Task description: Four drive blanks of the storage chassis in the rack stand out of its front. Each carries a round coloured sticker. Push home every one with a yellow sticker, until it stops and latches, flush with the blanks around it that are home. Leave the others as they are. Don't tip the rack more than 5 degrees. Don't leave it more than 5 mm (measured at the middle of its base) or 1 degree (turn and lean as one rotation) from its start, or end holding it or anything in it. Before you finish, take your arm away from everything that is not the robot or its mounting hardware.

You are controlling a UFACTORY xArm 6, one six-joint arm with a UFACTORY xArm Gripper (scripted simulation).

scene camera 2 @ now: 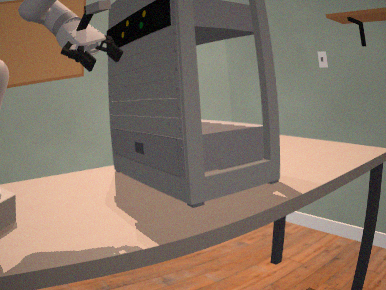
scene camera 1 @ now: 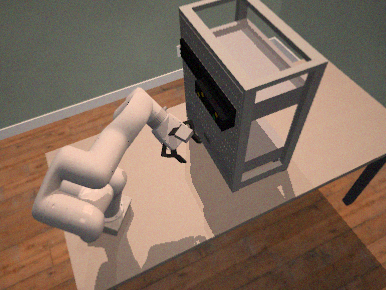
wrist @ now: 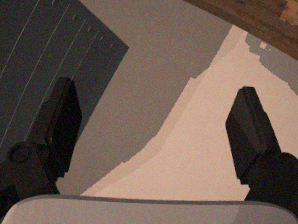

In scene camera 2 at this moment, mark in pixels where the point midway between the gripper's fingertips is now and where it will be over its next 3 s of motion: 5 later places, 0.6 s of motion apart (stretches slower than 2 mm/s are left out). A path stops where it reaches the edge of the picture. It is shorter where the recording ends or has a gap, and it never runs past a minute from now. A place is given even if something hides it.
My gripper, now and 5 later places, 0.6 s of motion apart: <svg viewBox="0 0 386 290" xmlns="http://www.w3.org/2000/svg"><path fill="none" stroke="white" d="M107 61L103 48L102 39L102 36L101 35L101 33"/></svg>
